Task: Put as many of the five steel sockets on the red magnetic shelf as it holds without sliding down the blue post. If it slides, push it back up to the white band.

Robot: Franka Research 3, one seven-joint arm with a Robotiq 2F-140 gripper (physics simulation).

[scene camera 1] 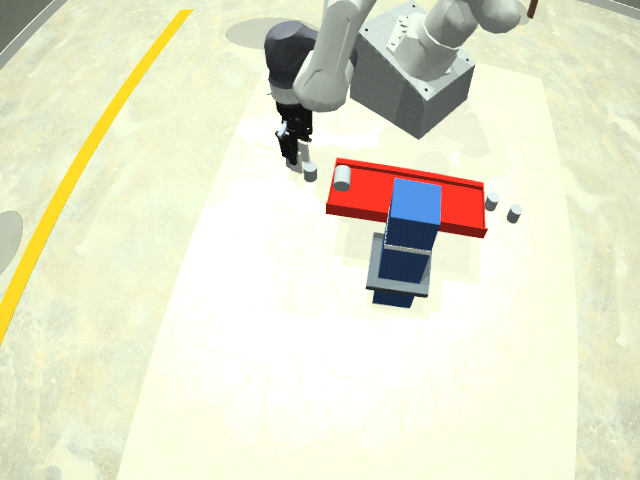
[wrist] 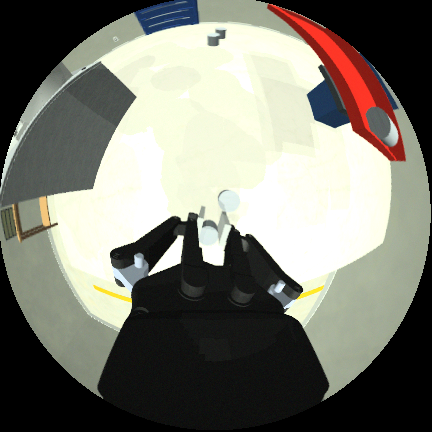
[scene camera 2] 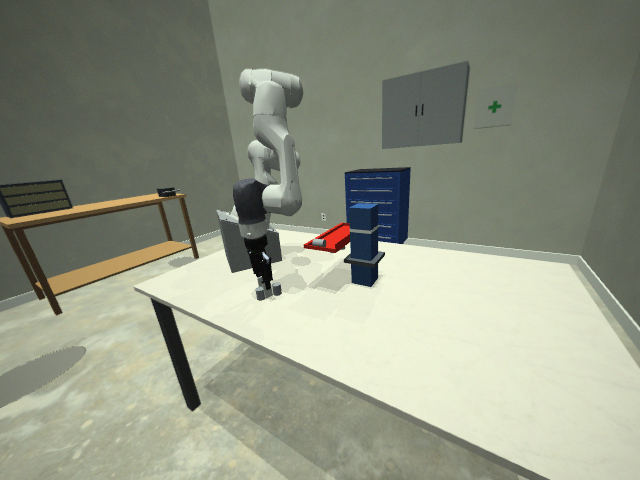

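My gripper point(scene camera 1: 299, 159) point(scene camera 2: 264, 287) point(wrist: 211, 216) is low at the table, shut on a steel socket point(scene camera 2: 260, 293) point(wrist: 208, 234); scene camera 1 hides that socket. A second socket point(scene camera 1: 310, 172) point(scene camera 2: 277, 288) point(wrist: 229, 201) stands beside the fingers. Two more sockets stand past the shelf's far end: one socket point(scene camera 1: 491, 201) nearer it and another socket point(scene camera 1: 513, 213) farther out. A larger socket point(scene camera 1: 341, 178) point(scene camera 2: 318, 242) point(wrist: 382, 126) is on the red shelf point(scene camera 1: 361, 199) point(scene camera 2: 331, 241) point(wrist: 350, 60), at its end nearest my gripper. The blue post point(scene camera 1: 416, 201) point(scene camera 2: 363, 245) carries a white band point(scene camera 1: 408, 248) point(scene camera 2: 363, 230).
A grey collar point(scene camera 1: 373, 276) point(scene camera 2: 356, 259) surrounds the post low down, below the raised shelf. The arm's grey base block point(scene camera 1: 382, 95) point(wrist: 75, 130) stands behind the shelf. The white table point(scene camera 1: 310, 387) point(scene camera 2: 439, 335) supports the post. A blue drawer cabinet point(scene camera 2: 403, 206) is farther back.
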